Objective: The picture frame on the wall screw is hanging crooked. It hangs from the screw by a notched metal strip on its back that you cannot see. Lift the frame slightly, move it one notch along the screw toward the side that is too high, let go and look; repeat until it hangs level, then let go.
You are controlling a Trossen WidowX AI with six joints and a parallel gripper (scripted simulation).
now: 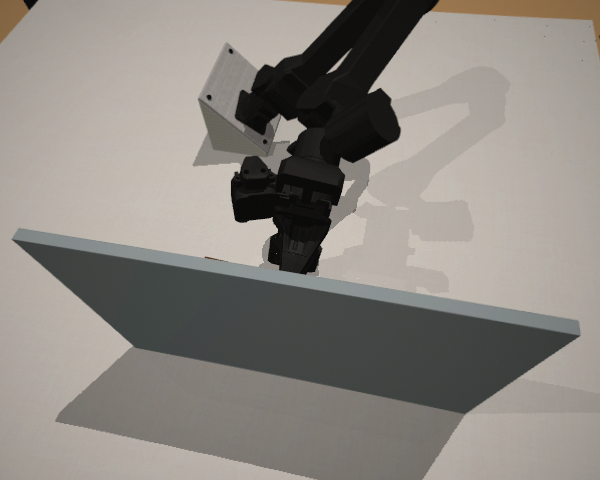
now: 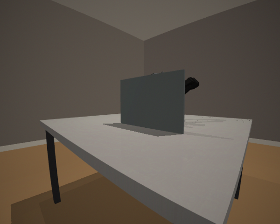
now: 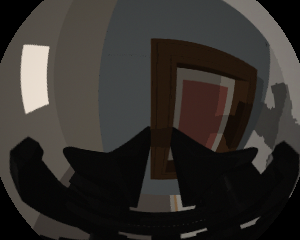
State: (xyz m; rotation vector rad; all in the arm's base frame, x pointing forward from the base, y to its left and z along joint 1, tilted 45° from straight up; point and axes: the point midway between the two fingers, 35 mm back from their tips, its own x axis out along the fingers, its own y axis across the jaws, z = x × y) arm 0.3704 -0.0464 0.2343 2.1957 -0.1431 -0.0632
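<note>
My gripper tip is 1 cm to the left of the picture frame and 5 cm above it. Round my gripper tip: wall panel: 2 cm ahead, 7 cm below.
</note>
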